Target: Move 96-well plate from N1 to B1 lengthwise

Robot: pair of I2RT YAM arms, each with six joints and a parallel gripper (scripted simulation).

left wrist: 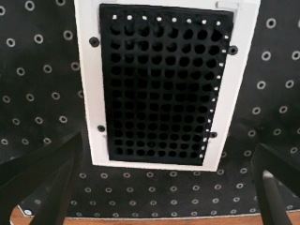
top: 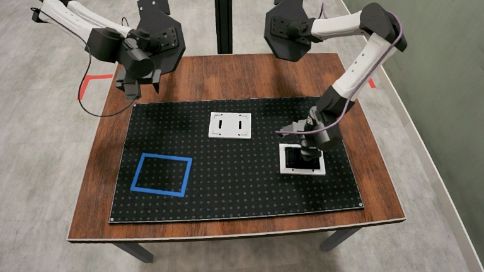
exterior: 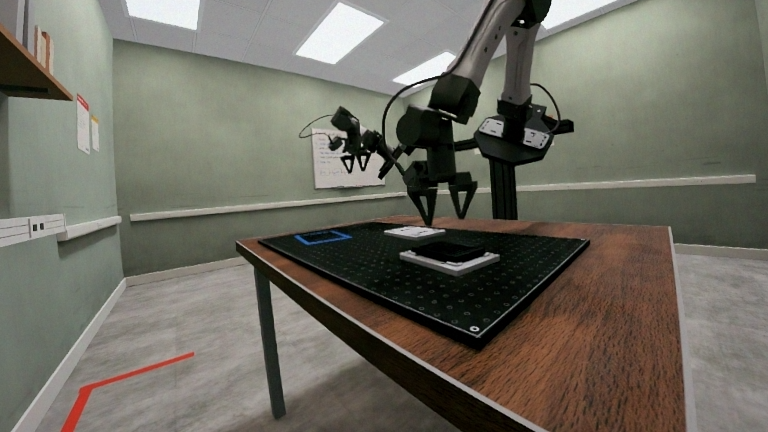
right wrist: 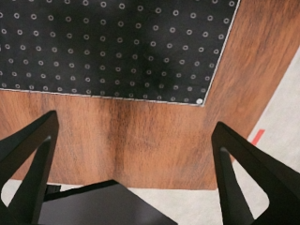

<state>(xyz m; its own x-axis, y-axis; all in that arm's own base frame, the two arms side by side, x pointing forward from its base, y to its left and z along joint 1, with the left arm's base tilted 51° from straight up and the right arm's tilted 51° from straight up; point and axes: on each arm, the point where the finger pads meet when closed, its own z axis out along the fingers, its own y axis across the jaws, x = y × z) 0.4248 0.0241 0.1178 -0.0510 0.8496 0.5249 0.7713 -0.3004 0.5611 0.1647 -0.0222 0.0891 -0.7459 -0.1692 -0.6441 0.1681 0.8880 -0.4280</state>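
The black 96-well plate is 7 cm below my left hand.
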